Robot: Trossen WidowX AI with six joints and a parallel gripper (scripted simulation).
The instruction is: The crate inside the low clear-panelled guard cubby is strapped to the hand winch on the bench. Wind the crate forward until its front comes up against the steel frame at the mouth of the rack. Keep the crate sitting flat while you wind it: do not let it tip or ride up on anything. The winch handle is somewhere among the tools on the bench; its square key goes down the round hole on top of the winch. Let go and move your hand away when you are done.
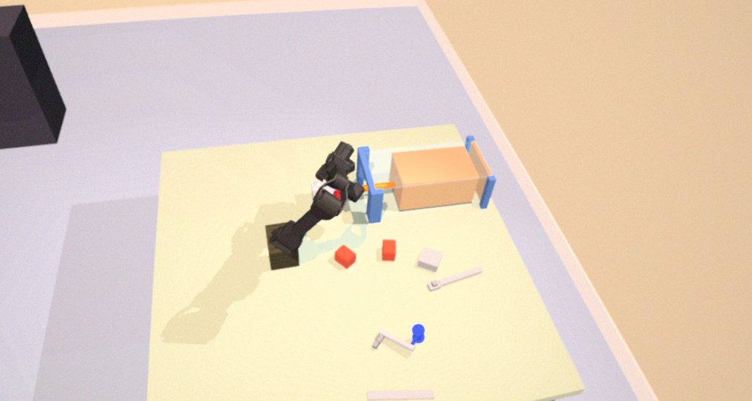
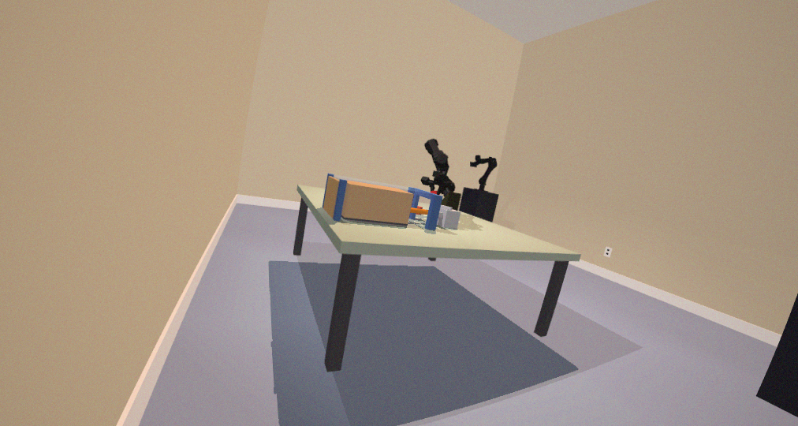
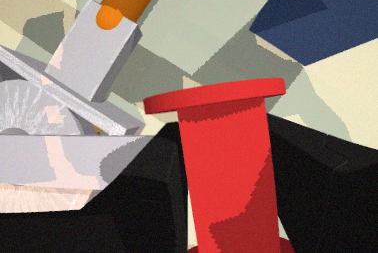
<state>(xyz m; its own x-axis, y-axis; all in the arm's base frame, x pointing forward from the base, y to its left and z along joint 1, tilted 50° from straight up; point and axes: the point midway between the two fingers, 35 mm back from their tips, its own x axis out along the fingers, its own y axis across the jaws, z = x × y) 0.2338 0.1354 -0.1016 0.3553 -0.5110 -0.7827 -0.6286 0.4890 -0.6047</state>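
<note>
Right now the red-knobbed handle is 30 mm below my gripper tip, 30 mm behind it and 20 mm to the left of it. Round my gripper tip: winch (100 mm below, 80 mm behind, 70 mm to the left); red spool grip (10 mm to the right, 10 mm behind); blue steel frame (90 mm ahead, 70 mm to the left, 30 mm below).
</note>
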